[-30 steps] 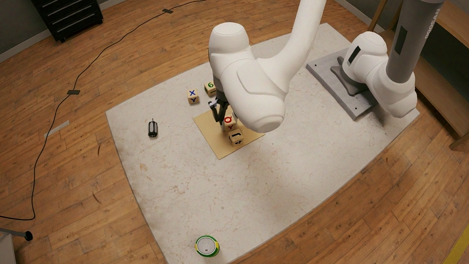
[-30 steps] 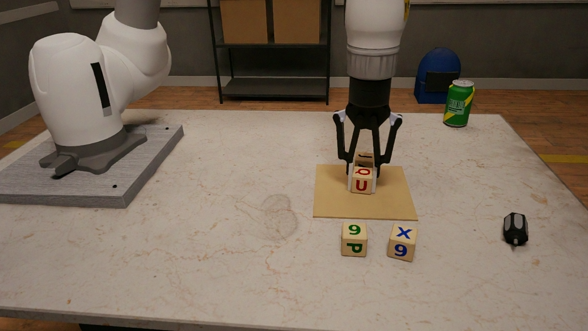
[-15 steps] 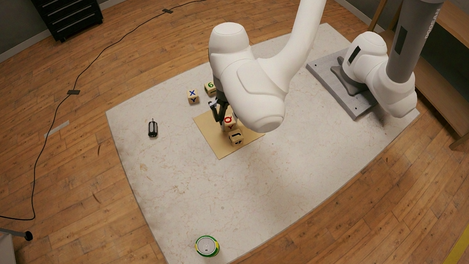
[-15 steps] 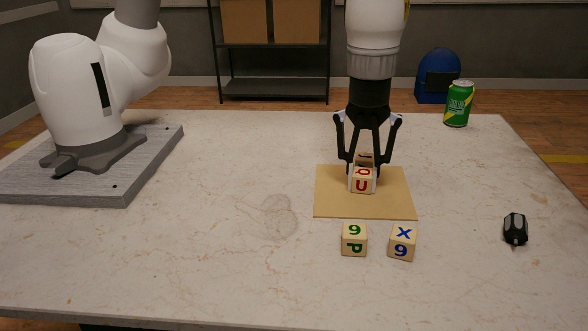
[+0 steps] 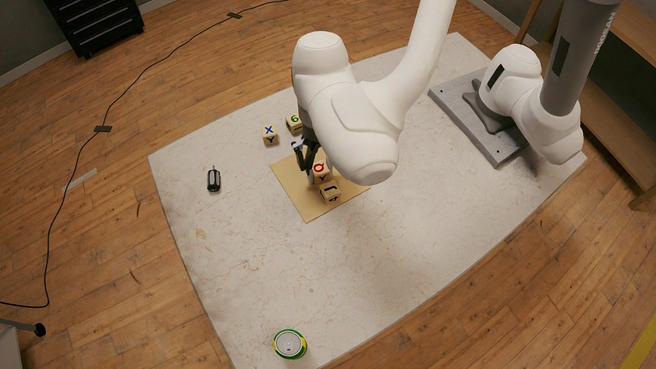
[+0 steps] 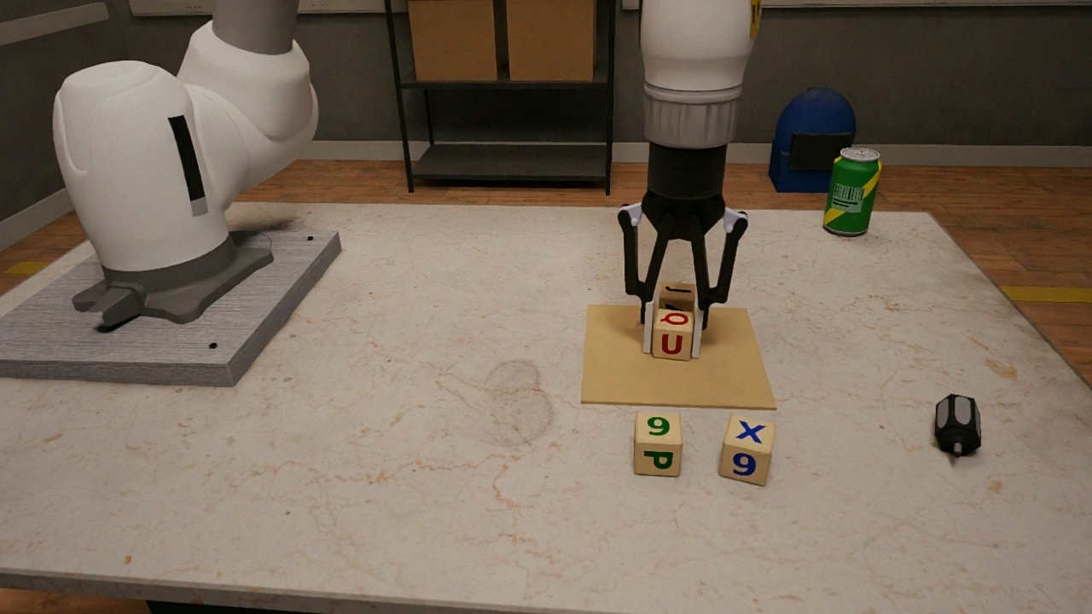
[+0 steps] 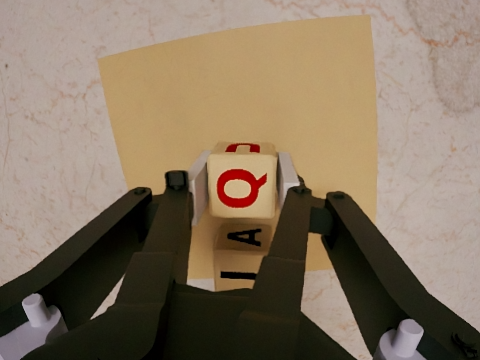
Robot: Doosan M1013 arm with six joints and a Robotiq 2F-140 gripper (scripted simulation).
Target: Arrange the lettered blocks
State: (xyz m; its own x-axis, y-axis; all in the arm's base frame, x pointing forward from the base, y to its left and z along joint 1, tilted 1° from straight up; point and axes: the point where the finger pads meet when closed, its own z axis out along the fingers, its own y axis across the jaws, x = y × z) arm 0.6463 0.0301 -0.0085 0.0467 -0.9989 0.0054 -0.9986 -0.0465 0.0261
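My hand is 3 cm above the tan mat. Also, from my hand: black tool: 28 cm ahead, 9 cm to the right, 2 cm below; then green can: 40 cm to the left, 22 cm ahead, 3 cm above.
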